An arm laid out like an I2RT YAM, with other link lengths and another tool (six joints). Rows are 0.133 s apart.
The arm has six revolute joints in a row. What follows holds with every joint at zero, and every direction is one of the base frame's. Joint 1 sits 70.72 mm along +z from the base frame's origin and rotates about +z. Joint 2 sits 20.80 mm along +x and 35.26 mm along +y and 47.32 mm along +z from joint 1 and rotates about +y. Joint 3 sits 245.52 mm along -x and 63.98 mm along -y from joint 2 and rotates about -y. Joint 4 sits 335.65 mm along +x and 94.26 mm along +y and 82.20 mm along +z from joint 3 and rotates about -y. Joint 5 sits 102.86 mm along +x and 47.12 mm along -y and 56.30 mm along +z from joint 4 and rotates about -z. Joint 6 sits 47.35 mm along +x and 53.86 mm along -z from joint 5 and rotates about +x. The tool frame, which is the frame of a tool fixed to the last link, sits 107.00 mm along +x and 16.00 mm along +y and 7.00 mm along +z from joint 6; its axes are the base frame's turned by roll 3.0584, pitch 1.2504 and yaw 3.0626 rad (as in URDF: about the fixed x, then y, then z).
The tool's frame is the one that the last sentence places.
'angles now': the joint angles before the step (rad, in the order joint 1, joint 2, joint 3, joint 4, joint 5, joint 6). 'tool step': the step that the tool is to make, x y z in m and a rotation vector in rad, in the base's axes. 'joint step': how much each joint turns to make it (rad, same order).
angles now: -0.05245, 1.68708, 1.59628, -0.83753, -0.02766, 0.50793
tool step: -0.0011, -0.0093, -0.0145, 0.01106, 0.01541, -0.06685
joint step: -0.00802, -0.00021, -0.03531, 0.01986, 0.02670, 0.05340
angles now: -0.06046, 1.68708, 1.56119, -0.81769, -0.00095, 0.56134
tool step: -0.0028, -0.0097, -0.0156, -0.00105, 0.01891, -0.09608
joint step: 0.00035, 0.00028, -0.03572, 0.01502, 0.05758, 0.07741
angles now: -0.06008, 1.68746, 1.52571, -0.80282, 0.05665, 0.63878
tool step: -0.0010, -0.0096, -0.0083, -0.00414, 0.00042, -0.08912
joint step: -0.00045, -0.00002, -0.02304, 0.01693, 0.05375, 0.07090
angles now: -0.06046, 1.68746, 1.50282, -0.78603, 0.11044, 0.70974
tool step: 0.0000, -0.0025, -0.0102, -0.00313, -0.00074, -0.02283
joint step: 0.00034, -0.00012, -0.02983, 0.02858, 0.01561, 0.01751
